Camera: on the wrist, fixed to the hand. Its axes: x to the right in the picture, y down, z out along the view.
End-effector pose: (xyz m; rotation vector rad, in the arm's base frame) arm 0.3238 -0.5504 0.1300 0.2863 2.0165 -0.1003
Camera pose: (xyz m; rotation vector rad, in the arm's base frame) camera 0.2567 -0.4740 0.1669 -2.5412 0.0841 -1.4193
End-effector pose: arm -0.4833 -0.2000 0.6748 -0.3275 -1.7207 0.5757
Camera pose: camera -0.4032 -0.1285 0.6619 2.1725 -0.7691 -1.8094
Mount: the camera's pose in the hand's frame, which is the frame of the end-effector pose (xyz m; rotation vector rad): 0.0075 0.0595 -0.0900 -0.1917 -0.5519 -3.0852
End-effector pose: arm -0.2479 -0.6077 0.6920 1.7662 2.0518 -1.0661
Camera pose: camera -0.1696 -0.5431 0.7292 2.1238 -1.6650 0.4960
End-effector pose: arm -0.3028 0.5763 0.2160 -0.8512 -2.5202 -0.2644
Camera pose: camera -0.2387 0.5984 0.3002 -2.3385 0.9141 0.6175
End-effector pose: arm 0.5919 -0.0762 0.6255 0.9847 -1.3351 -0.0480
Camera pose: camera 0.6387 0.0072 0.6759 -1.5938 -0.9243 2.2978
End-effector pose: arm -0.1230 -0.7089 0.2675 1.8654 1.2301 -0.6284
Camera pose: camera -0.0675 -0.6429 0.3327 1.5985 -1.9641 1.4430
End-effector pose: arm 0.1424 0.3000 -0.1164 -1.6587 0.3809 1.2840
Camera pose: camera 0.1534 0.1994 -0.1544 -0.2198 -1.8977 -0.8342
